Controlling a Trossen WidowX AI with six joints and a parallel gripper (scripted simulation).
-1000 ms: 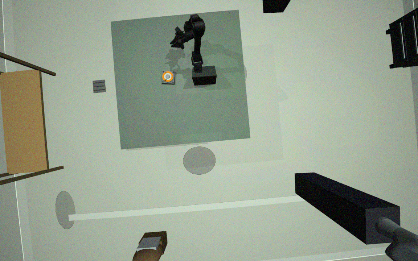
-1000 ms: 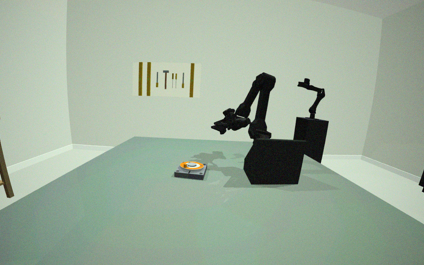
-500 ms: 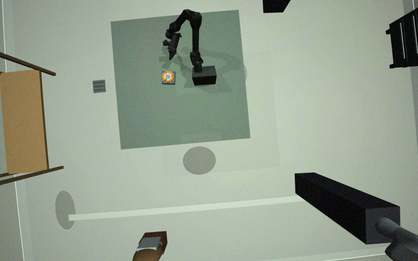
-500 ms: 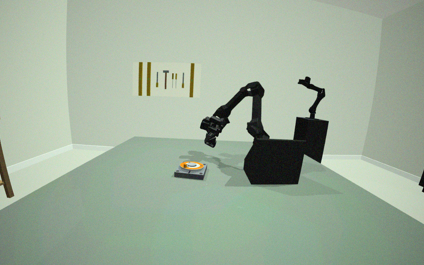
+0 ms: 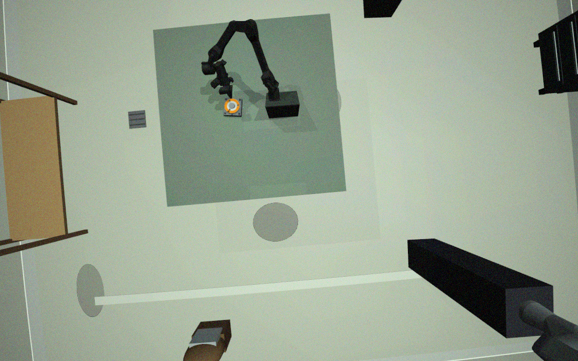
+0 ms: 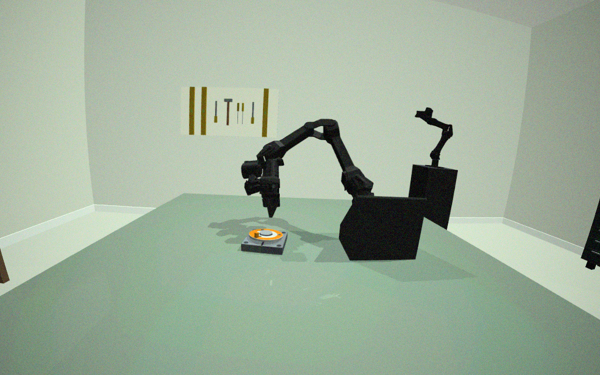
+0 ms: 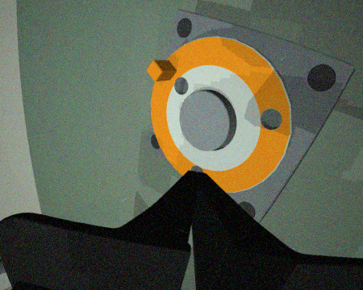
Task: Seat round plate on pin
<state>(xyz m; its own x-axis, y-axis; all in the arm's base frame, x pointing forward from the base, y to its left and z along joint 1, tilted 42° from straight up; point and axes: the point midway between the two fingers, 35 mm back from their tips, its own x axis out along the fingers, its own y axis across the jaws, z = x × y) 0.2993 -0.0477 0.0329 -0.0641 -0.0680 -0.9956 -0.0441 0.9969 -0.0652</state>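
My gripper tip is now 60 mm above the grey square base, 30 mm to the right of it and 10 mm short of it.
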